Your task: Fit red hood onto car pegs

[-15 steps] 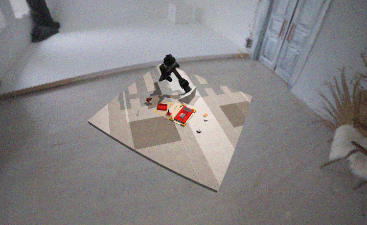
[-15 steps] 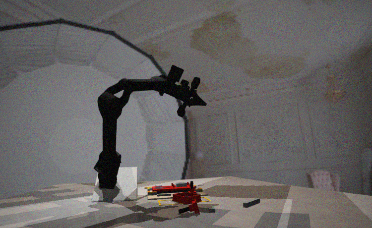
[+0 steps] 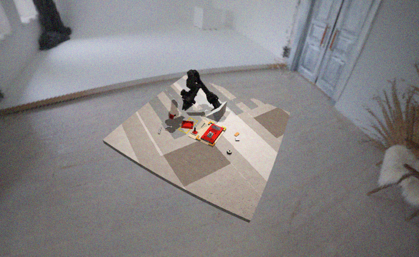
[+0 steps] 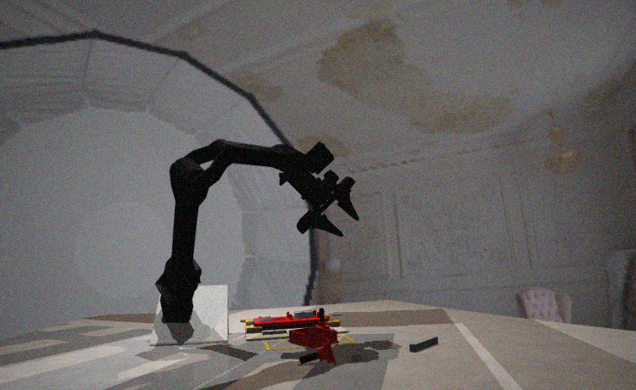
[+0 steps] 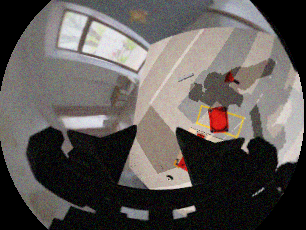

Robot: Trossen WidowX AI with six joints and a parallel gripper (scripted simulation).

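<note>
My gripper tip is now 110 mm past the red hood, 40 mm to the left of it and 250 mm above it. From my gripper tip the other things lie so: black-and-white wheel (50 mm behind, 390 mm to the left, 250 mm below); then grey engine block (100 mm behind, 190 mm to the left, 230 mm below).
</note>
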